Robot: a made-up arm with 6 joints.
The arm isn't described. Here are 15 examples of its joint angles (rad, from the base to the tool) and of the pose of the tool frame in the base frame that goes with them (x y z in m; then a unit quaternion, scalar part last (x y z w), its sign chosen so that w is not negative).
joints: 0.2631 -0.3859 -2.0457 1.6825 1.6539 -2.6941
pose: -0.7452 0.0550 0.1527 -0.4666 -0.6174 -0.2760 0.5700
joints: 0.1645 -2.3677 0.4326 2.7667 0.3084 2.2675
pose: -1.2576 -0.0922 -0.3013 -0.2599 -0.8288 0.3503 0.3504
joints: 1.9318 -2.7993 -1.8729 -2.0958 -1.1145 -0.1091
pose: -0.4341 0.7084 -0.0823 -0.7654 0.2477 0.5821 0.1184
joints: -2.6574 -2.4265 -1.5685 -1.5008 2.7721 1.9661
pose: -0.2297 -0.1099 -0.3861 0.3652 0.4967 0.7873 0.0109
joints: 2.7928 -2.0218 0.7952 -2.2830 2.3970 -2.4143
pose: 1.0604 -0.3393 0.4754 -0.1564 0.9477 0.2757 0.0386
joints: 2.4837 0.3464 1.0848 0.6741 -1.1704 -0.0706
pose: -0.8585 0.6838 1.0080 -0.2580 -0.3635 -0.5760 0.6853
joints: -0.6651 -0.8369 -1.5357 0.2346 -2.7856 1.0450
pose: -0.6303 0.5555 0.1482 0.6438 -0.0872 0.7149 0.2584
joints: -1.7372 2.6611 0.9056 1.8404 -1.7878 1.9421
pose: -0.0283 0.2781 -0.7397 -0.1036 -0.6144 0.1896 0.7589
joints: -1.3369 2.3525 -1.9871 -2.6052 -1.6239 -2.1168
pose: 0.2683 -0.6693 0.9197 -0.8008 0.3171 -0.5080 0.0129
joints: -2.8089 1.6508 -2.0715 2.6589 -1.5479 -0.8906
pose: -0.1479 -0.0221 1.2538 -0.2389 -0.3743 0.5916 0.6729
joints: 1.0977 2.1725 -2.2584 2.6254 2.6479 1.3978
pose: -0.0052 0.2528 0.9201 0.1290 -0.9661 0.2167 0.0561
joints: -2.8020 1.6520 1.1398 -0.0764 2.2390 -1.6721
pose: -0.4784 -0.2251 -0.4211 -0.6084 -0.1259 -0.6475 0.4414
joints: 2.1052 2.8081 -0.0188 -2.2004 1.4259 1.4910
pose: -0.1972 0.4898 -0.7856 0.0053 0.7002 0.5075 0.5021
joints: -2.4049 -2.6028 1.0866 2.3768 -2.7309 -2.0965
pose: 0.7366 0.6807 0.1624 0.0350 -0.5979 0.5720 0.5605
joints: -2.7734 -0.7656 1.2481 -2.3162 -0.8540 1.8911
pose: -0.1887 -0.1821 1.5991 0.6276 -0.2196 -0.3972 0.6325
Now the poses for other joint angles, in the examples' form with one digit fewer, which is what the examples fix.
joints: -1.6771 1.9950 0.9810 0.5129 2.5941 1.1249
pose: 0.047 -0.376 -0.527 0.015 0.263 0.442 0.858
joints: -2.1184 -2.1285 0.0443 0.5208 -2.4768 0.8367
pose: 0.541 0.888 -0.212 0.549 -0.647 0.069 0.524
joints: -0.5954 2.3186 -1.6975 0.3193 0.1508 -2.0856
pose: 0.839 -0.438 0.930 0.282 0.206 -0.161 0.923
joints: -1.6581 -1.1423 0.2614 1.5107 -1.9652 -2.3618
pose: 0.019 1.068 1.150 -0.093 -0.785 0.401 0.464
